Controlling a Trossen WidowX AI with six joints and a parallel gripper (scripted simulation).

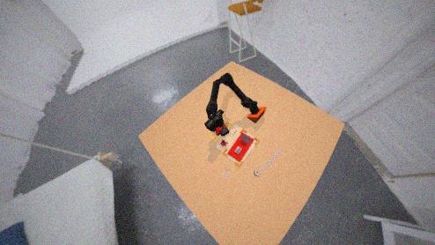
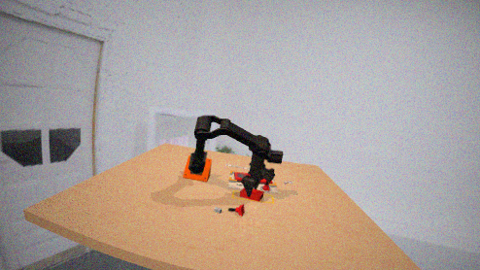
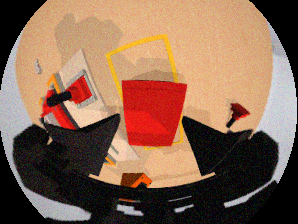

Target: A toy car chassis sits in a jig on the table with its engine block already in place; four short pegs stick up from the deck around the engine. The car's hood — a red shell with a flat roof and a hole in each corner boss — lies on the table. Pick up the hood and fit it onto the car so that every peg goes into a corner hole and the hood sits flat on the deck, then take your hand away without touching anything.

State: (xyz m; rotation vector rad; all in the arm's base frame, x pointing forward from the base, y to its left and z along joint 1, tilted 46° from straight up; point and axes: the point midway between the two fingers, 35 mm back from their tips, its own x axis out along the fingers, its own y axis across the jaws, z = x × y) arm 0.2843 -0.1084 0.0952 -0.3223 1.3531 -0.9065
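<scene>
Right now my gripper tip is right at the red hood. From my gripper tip the other things lie so: pale strip 450 mm to the left, 40 mm behind, 10 mm below.
</scene>
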